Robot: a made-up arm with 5 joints.
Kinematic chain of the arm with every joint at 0, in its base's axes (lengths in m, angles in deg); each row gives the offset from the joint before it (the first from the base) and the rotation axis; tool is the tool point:
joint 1: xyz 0 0 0.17 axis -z
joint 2: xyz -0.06 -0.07 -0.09 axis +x
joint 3: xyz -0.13 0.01 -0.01 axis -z
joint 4: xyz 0 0.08 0.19 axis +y
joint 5: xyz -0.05 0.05 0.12 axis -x
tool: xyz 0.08 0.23 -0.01
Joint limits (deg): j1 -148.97..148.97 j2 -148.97..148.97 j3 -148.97..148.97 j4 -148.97..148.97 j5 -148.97..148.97
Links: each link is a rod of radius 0.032 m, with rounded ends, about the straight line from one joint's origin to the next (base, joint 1, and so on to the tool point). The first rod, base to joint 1, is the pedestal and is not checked.
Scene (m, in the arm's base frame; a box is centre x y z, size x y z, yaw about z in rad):
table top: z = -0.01
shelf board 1: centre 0 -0.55 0.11 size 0.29 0.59 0.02 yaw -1.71
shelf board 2: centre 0 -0.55 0.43 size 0.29 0.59 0.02 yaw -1.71
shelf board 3: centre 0 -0.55 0.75 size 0.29 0.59 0.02 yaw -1.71
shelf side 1: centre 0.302 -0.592 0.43 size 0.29 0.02 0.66 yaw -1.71
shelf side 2: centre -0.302 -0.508 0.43 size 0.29 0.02 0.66 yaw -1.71
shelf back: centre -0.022 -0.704 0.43 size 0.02 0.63 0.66 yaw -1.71
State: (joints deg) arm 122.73 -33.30 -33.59 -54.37 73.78
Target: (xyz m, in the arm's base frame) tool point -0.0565 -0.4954 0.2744
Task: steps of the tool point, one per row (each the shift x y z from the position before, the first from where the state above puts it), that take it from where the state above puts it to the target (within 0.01 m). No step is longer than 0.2 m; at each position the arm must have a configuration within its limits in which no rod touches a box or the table.
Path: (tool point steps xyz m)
1: -0.0662 0.1331 0.0243
2: -0.1250 0.0791 0.0255
3: -0.1460 0.0043 0.0252
4: -0.1254 -0.0678 0.0243
5: -0.0852 -0.1343 0.0375
6: 0.0015 -0.1632 0.0290
7: 0.0916 -0.1382 0.0195
8: 0.1533 -0.0669 0.0096
9: -0.0367 -0.0954 -0.0263
10: -0.0059 -0.0736 -0.0056
11: 0.0130 -0.0426 0.0319

